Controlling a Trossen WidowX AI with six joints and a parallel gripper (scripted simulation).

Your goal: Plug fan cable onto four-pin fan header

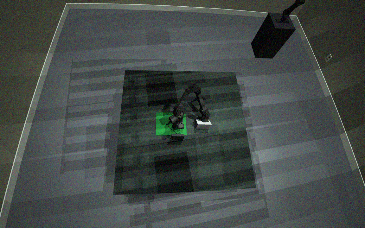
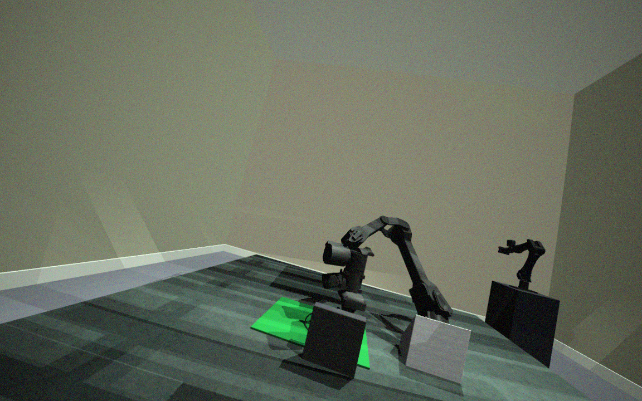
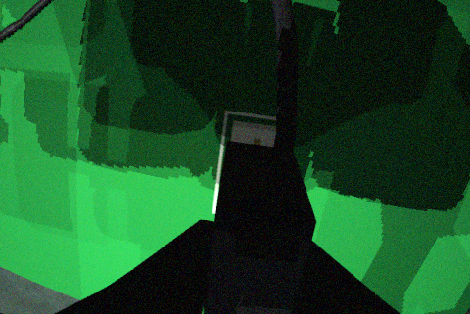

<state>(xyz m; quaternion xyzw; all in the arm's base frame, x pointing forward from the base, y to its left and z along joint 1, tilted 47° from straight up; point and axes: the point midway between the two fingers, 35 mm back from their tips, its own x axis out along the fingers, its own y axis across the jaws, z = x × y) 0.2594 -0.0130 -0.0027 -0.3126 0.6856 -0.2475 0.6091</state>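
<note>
My gripper tip is now 4 cm above the grey four-pin header and 1 cm short of it. Round my gripper tip: dark plug (1 cm ahead, 1 cm above); green board (8 cm ahead, 5 cm below); black cable (3 cm ahead, 1 cm to the left, 1 cm above).
</note>
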